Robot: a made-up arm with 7 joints.
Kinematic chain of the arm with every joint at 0, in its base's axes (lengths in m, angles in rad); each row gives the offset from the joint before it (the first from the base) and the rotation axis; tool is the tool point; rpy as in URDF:
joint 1: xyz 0 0 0.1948 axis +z
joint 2: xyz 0 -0.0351 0.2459 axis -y
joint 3: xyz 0 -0.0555 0.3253 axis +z
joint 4: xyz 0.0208 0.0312 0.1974 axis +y
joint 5: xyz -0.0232 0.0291 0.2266 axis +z
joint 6: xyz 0 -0.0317 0.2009 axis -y
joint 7: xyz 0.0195 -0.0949 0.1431 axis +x
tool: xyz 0 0 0 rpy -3.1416 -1.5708 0
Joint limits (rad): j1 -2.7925..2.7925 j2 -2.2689..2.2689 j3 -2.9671..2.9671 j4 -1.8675..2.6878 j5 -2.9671..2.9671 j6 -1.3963..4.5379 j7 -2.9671..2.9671
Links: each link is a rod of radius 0.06 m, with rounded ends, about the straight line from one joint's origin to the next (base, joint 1, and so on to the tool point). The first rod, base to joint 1, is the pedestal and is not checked.
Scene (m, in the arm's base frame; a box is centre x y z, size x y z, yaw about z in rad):
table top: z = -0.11
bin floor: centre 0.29 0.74 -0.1 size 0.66 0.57 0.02 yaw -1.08
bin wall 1: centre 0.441 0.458 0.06 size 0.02 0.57 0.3 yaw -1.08
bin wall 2: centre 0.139 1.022 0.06 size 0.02 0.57 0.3 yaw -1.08
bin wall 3: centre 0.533 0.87 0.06 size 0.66 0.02 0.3 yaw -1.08
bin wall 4: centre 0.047 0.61 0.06 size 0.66 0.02 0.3 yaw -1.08
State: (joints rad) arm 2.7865 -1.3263 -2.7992 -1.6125 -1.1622 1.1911 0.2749
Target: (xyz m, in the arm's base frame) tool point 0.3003 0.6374 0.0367
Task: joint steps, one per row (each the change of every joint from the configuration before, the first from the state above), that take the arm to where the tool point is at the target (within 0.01 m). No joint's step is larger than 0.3 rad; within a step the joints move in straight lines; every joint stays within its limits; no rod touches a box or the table.
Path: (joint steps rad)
1: -0.2071 0.1868 0.1102 0.2435 -0.1931 0.0222 -0.1031
2: -0.2071 0.1868 0.1102 0.2435 -0.1932 0.0222 -0.1030
3: -0.2071 0.1868 0.1103 0.2435 -0.1931 0.0221 -0.1031
4: -0.2071 0.1868 0.1102 0.2435 -0.1931 0.0222 -0.1030
5: -0.2071 0.1868 0.1102 0.2435 -0.1932 0.0222 -0.1031
6: -0.0864 -0.2514 -0.1798 -0.1833 0.1398 -0.0175 0.1289
7: -0.0863 -0.2514 -0.1797 -0.1833 0.1397 -0.0175 0.1288
8: -0.0864 -0.2514 -0.1798 -0.1833 0.1397 -0.0175 0.1288
9: -0.0864 -0.2514 -0.1797 -0.1832 0.1397 -0.0175 0.1288

